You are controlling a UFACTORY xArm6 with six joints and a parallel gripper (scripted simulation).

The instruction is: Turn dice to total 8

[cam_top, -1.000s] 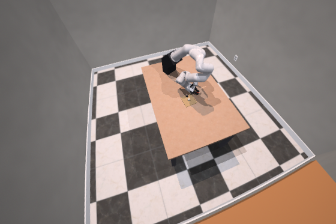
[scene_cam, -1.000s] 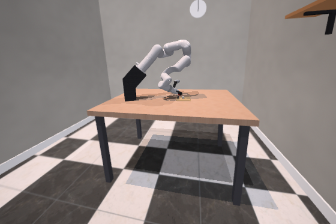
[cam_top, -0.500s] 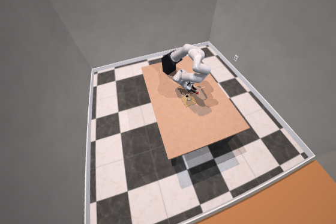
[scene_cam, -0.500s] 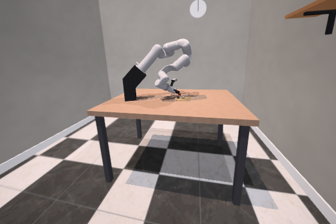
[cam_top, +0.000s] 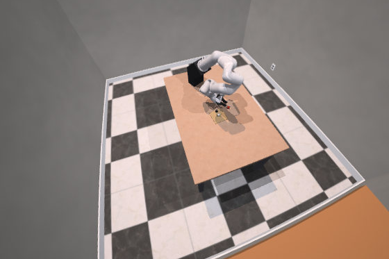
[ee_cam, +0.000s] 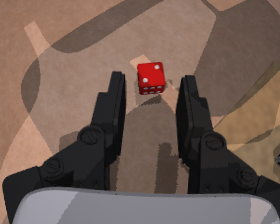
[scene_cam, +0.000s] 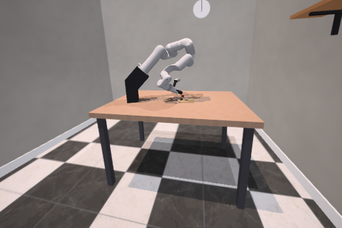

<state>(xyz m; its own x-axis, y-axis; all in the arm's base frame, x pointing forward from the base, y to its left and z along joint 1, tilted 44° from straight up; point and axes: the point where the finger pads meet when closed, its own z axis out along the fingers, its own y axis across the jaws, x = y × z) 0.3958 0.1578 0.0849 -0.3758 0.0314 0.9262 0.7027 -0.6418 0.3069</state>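
The red die is 20 mm ahead of my hand, 40 mm to the left of it and 50 mm below it. Also, from my hand: white die: 100 mm ahead, 80 mm to the right, 50 mm below; tan mat: 100 mm ahead, 80 mm to the right, 60 mm below.
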